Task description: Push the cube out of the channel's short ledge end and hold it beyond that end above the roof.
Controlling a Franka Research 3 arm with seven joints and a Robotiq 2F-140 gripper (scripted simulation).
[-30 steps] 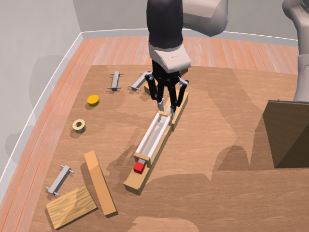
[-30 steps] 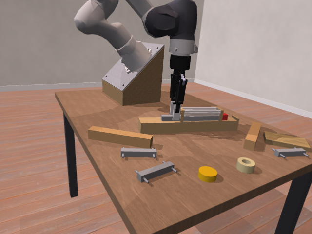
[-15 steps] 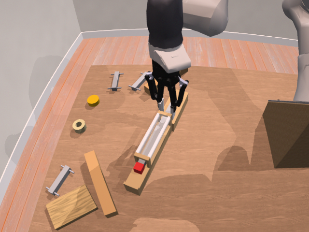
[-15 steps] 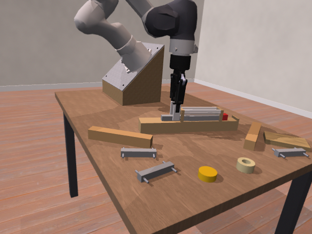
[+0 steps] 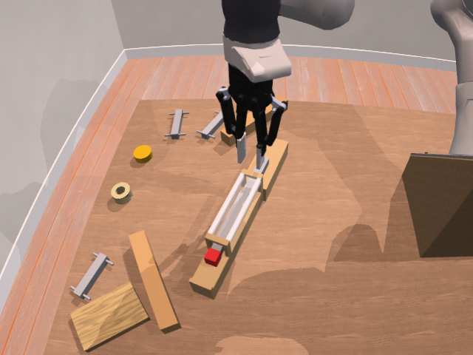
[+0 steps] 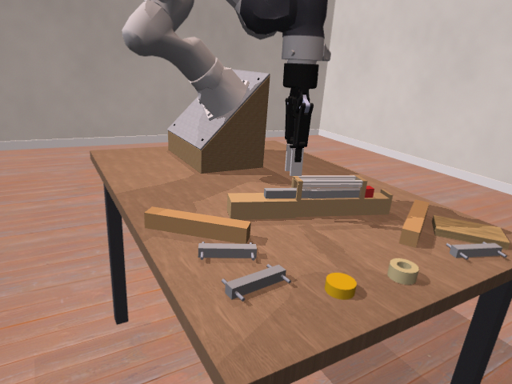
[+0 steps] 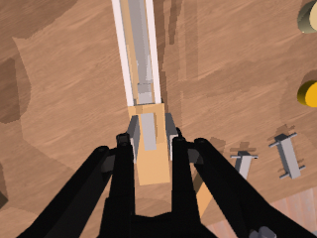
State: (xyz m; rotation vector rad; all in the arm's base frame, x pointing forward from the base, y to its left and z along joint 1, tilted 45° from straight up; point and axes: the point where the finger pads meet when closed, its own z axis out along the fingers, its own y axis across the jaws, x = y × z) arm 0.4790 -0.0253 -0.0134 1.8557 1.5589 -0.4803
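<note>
Now: the red cube 210 mm to the left of my hand, 80 mm below it and 40 mm ahead of it. Round my hand: wooden channel base 100 mm to the left, 80 mm below, 10 mm ahead; grey rod 120 mm to the left, 90 mm below, 20 mm ahead; yellow disc 310 mm ahead, 130 mm below, 70 mm to the right.
</note>
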